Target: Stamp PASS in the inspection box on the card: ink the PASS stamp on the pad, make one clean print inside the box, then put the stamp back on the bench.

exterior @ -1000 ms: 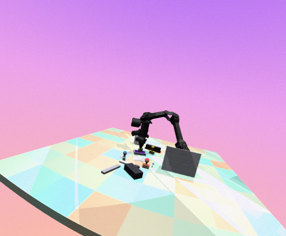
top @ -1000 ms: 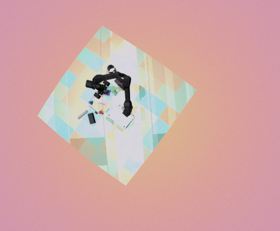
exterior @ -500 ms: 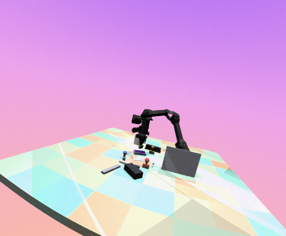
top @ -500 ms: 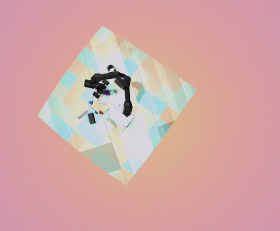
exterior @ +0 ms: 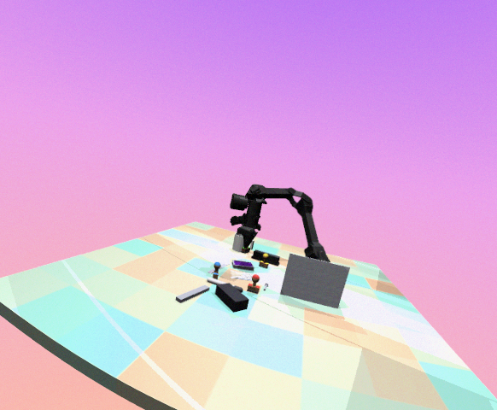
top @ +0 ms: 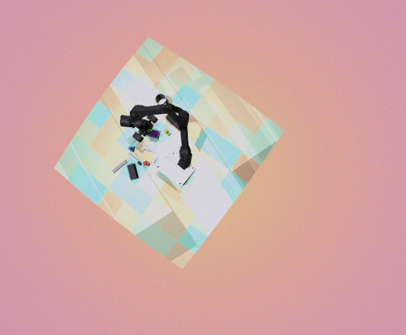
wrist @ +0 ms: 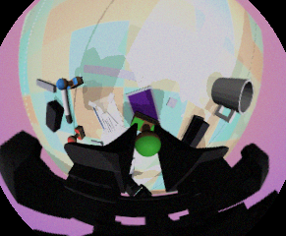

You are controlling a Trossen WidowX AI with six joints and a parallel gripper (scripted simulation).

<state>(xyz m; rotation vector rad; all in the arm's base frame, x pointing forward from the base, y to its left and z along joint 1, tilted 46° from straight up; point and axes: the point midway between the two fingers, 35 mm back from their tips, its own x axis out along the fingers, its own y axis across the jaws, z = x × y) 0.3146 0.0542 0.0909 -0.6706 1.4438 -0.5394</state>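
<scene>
Now: gripper tip 4 cm past the white card, 9 cm to the right of it and 9 cm above it. The rest, counted from my gripper tip: green-knobbed stamp (right at my gripper tip); yellow-knobbed stamp (8 cm behind, 7 cm to the right, 7 cm below); purple ink pad (9 cm below).
</scene>
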